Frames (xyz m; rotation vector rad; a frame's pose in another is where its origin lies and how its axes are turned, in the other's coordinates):
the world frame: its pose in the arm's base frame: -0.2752 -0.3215 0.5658 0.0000 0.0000 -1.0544
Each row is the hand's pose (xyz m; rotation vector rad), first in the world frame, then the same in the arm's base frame.
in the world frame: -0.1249 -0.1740 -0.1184 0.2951 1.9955 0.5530
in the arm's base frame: -0.4882 -0.2988 0.4474 1.2338 1.5446 -0.1290
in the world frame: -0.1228 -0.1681 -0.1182 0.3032 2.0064 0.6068
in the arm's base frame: -0.4820 -0.2977 0.4476 1.2395 1.5416 -0.0723
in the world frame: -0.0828 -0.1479 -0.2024 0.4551 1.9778 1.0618
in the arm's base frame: -0.4447 -0.3225 0.3634 1.2963 1.3821 0.3691
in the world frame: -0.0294 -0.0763 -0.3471 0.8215 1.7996 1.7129
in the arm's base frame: -0.3561 -0.3336 0.2187 1.4158 1.0009 0.9875
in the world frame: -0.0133 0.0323 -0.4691 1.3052 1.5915 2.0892
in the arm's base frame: -0.2537 -0.2940 0.0967 1.6197 0.6036 1.3864
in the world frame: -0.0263 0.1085 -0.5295 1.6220 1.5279 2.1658
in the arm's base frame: -0.1938 -0.2451 0.0363 1.7957 0.4173 1.5265
